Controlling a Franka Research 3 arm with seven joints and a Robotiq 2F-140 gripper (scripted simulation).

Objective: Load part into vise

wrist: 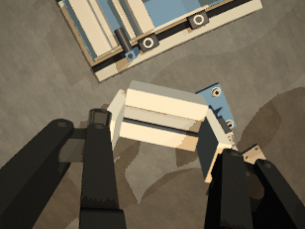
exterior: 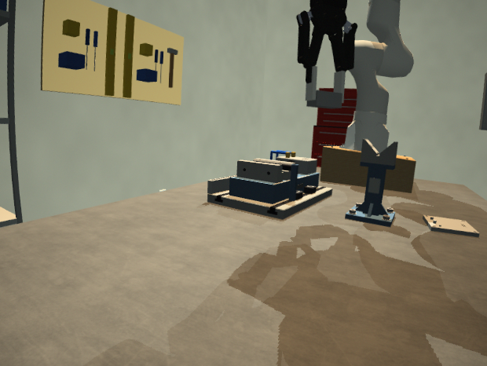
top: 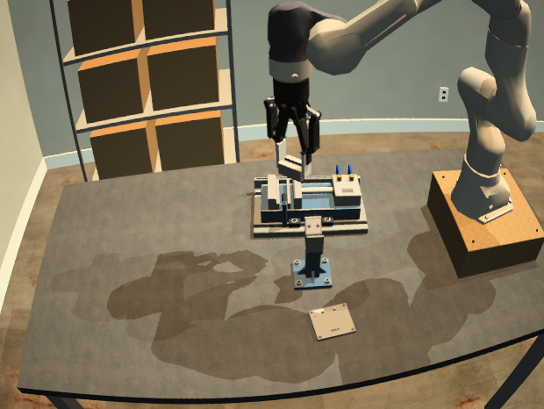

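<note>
The fixed jaw lies 18 cm below my hand, 12 cm to the right of it and 3 cm ahead of it. Round my hand: moving jaw (18 cm below, 11 cm to the right, 3 cm behind); work stop rod (17 cm below, 7 cm to the right, 1 cm ahead); part (2 cm below).
</note>
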